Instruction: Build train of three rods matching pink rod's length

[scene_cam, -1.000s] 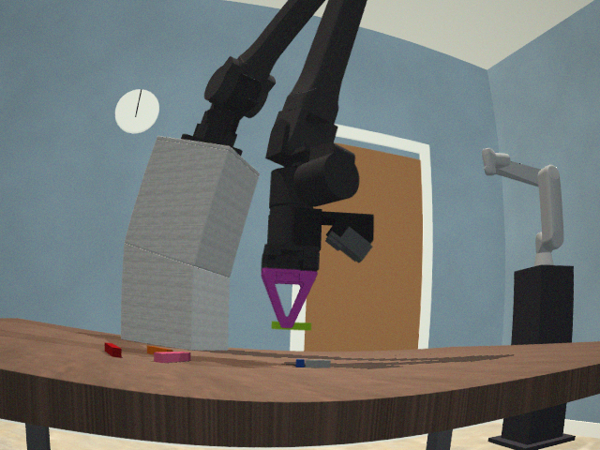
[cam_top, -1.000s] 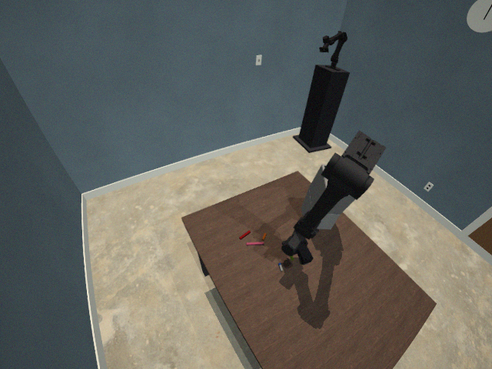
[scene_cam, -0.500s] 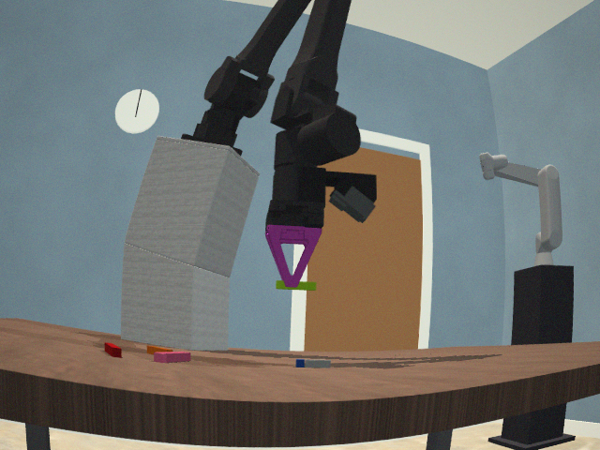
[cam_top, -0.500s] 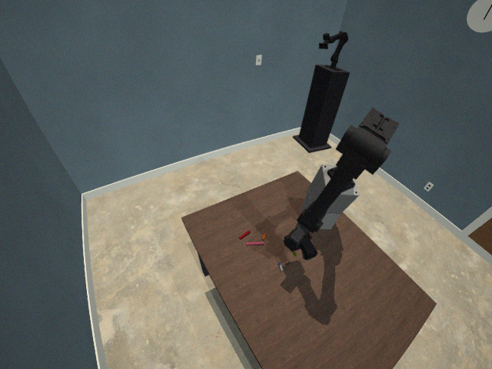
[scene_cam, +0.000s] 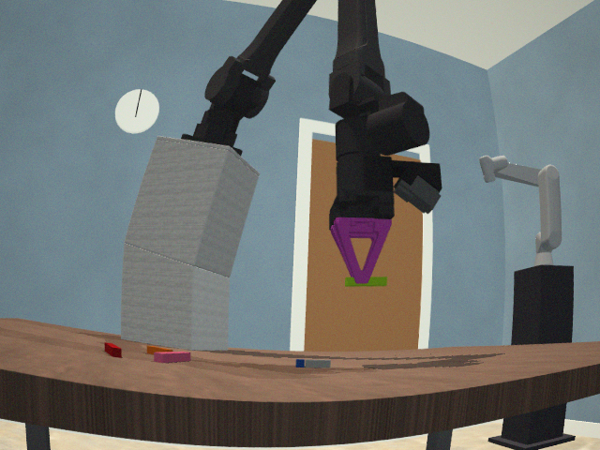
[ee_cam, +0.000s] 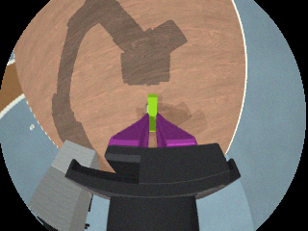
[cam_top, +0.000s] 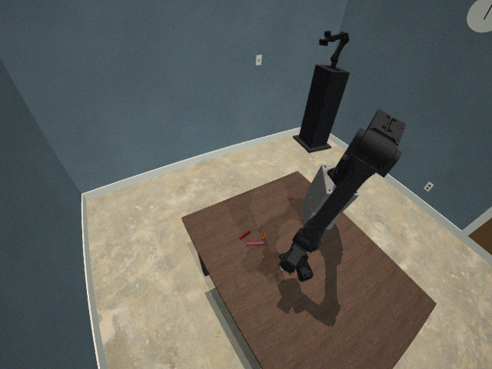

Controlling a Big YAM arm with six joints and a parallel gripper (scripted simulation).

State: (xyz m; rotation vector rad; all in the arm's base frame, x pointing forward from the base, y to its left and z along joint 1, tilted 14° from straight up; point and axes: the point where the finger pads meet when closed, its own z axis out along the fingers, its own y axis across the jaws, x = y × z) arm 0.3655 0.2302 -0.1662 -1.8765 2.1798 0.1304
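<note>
My gripper is now 110 mm above the grey rod, 40 mm to the left of it and 10 mm past it. From my hand the other things lie so: lime rod (10 mm to the left, 10 mm below); then blue rod (110 mm below, 70 mm to the right, 20 mm behind); then pink rod (220 mm to the right, 110 mm below, 50 mm ahead).
</note>
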